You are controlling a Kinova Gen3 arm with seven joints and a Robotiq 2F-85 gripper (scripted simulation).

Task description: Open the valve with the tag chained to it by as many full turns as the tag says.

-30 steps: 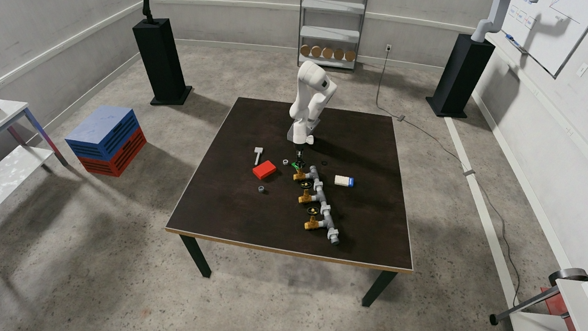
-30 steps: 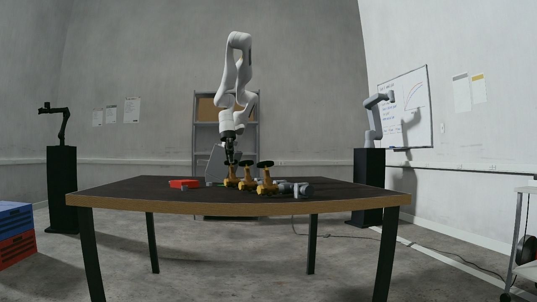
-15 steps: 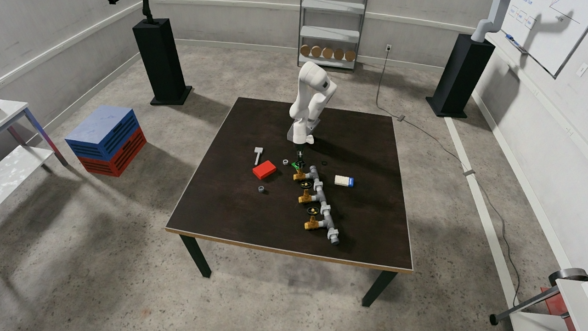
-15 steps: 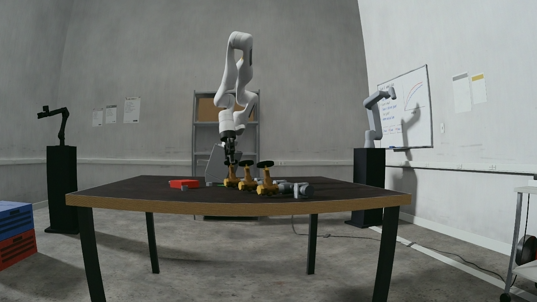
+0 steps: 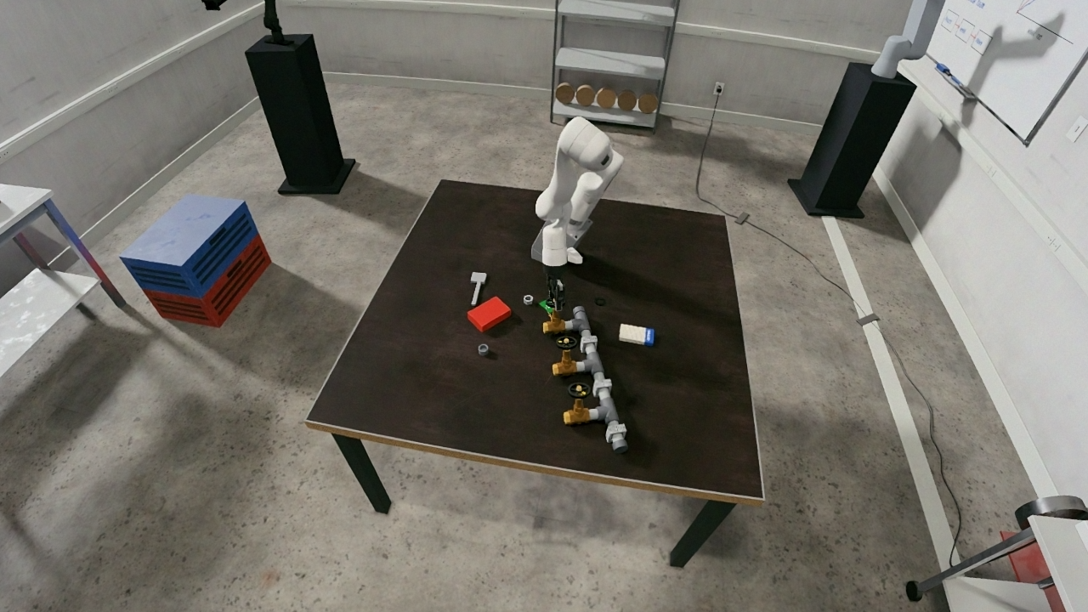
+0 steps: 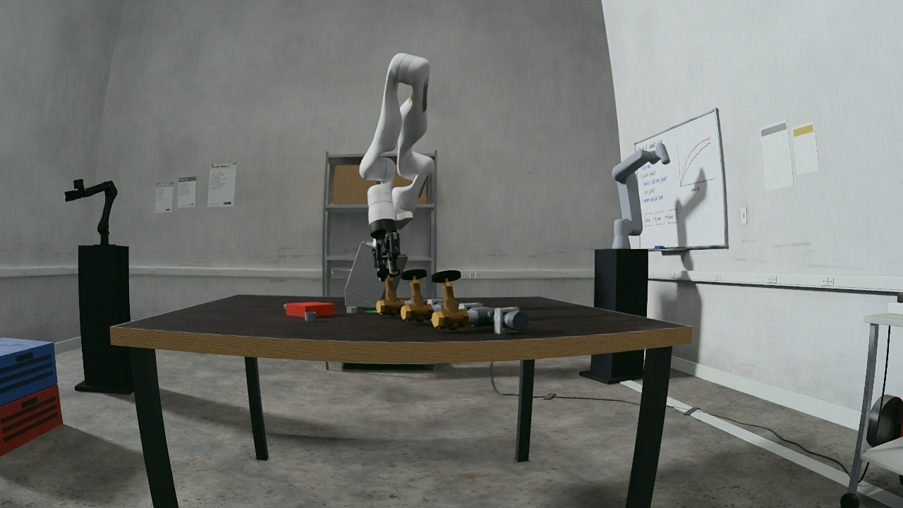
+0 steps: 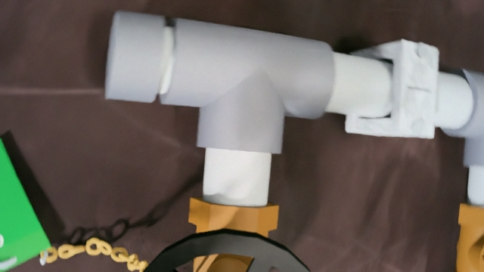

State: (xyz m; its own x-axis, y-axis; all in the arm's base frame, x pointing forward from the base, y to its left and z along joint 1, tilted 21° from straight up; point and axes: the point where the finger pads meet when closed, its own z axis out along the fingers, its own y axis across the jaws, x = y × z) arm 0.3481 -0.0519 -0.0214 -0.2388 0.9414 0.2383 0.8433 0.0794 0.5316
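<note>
Right now the green tag is 110 mm below my hand, 90 mm behind it and 20 mm to the right of it. Round my hand: white-and-blue box (270 mm to the left, 110 mm below, 40 mm ahead); then red block (220 mm to the right, 100 mm below, 30 mm behind); then small grey ring (220 mm to the right, 120 mm ahead, 110 mm below).
</note>
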